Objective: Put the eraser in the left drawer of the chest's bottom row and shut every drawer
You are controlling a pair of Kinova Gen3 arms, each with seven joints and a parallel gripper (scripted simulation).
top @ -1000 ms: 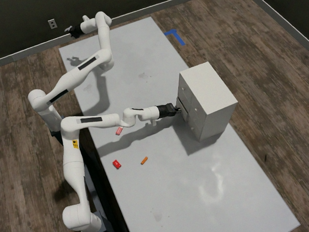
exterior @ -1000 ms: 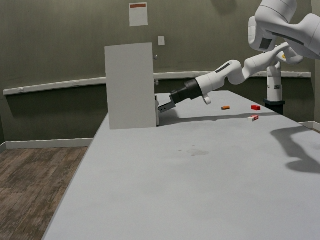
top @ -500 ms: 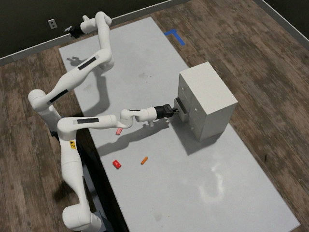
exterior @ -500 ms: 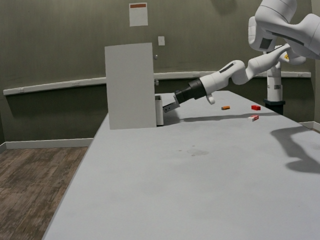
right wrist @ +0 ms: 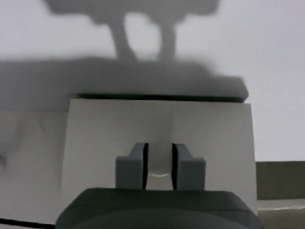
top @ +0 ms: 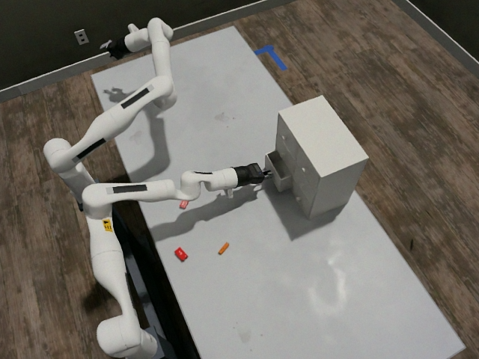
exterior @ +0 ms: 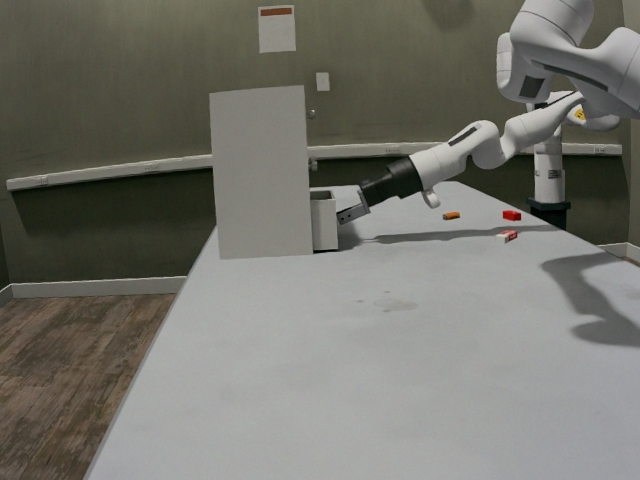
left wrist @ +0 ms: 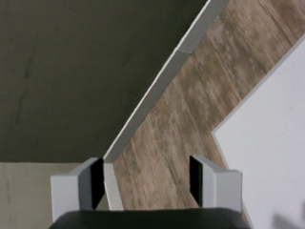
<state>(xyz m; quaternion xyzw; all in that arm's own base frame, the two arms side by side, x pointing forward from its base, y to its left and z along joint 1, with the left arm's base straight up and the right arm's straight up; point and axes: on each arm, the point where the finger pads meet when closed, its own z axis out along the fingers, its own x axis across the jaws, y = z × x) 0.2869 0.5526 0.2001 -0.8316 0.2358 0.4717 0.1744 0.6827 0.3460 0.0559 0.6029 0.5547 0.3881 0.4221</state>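
Note:
My right gripper is now 320 mm past the eraser, 70 mm to the right of it and 50 mm above it. From my right hand the other things lie so: orange battery (280 mm behind, 180 mm to the right, 50 mm below).

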